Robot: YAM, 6 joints.
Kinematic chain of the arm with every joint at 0, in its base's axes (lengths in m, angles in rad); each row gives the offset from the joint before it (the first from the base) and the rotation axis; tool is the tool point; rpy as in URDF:
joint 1: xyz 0 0 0.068 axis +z
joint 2: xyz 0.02 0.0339 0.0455 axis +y
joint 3: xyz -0.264 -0.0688 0 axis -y
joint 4: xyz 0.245 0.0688 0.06 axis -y
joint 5: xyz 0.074 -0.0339 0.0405 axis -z
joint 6: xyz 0.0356 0 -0.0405 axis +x
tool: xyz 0 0 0 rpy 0 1.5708 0
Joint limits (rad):
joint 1: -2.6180..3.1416
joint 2: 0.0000..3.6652
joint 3: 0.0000..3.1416
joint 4: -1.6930..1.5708
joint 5: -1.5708..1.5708
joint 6: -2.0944..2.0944
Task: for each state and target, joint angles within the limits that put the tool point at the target. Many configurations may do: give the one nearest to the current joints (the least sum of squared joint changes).
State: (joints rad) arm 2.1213 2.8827 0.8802 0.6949 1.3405 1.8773
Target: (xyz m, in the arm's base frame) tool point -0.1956 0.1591 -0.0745
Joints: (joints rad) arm 2.5982 2.5911 0.6853 0.6990 1.3941 1.8773
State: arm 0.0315 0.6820 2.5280 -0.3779 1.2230 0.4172
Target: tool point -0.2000 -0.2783 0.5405
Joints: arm 0.8477 0.5390 2.4707 -0.4589 1.2901 0.4172
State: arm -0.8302 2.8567 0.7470 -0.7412 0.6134 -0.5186
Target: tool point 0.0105 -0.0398 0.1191
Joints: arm -0.7594 2.8248 0.1687 -1.5771 0.6532 -0.5186
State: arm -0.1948 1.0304 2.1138 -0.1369 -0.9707 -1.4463
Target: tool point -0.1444 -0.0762 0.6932
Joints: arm 0.6189 1.0569 2.5784 0.0904 -0.6555 -1.4463
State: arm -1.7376 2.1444 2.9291 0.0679 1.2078 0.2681
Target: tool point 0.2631 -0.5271 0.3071
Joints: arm -1.0536 2.6769 2.7113 0.0423 1.1133 0.2681
